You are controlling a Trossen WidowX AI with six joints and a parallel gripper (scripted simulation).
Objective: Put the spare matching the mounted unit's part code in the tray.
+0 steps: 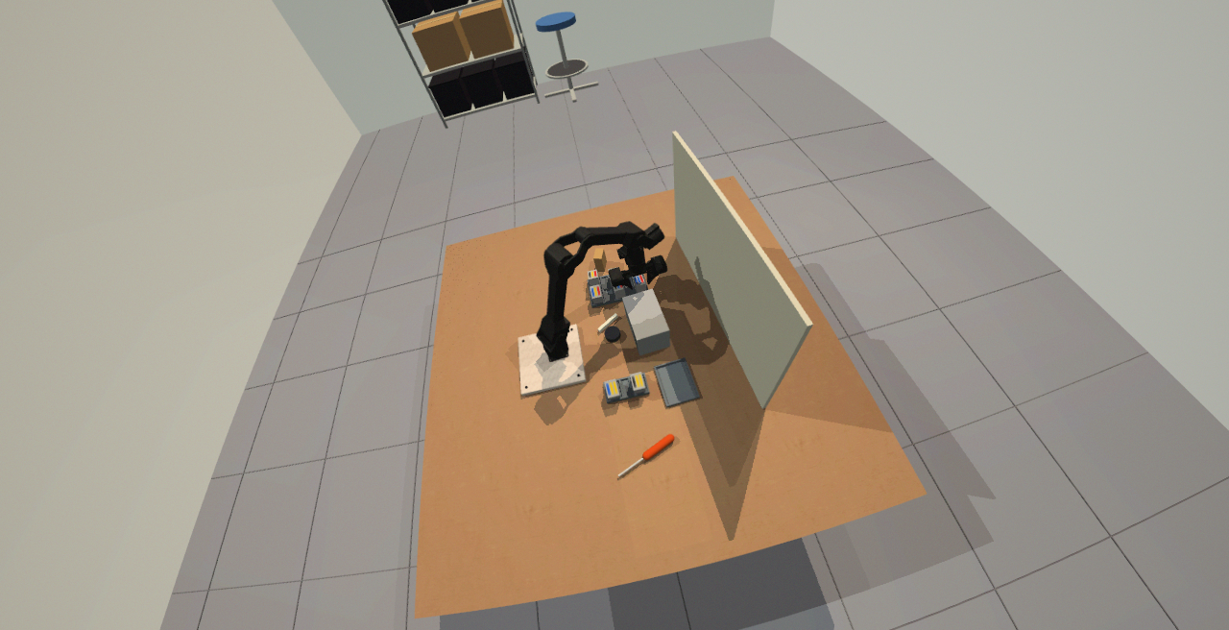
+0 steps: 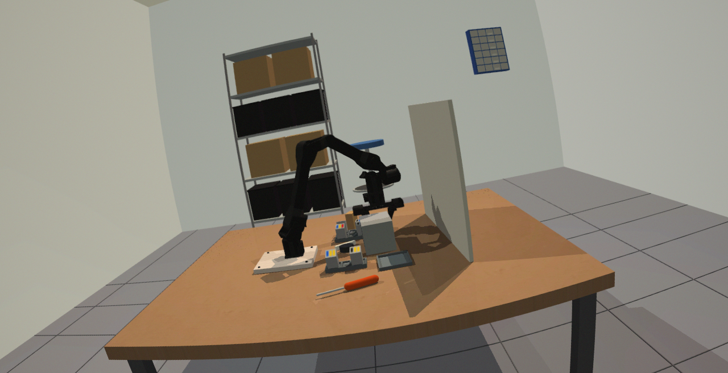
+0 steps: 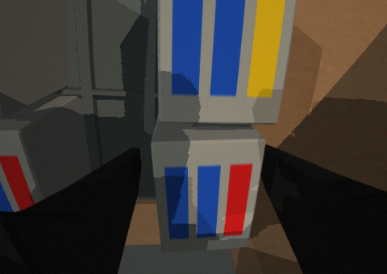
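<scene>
The grey spare lies 2 cm above my gripper tip. Also, from my gripper tip: grey mounted unit 3 cm behind, 15 cm to the right, 3 cm above; then small brown box 10 cm behind, 15 cm to the left, 2 cm above; then white cable tie bundle 14 cm behind, 10 cm to the right, 1 cm below.
</scene>
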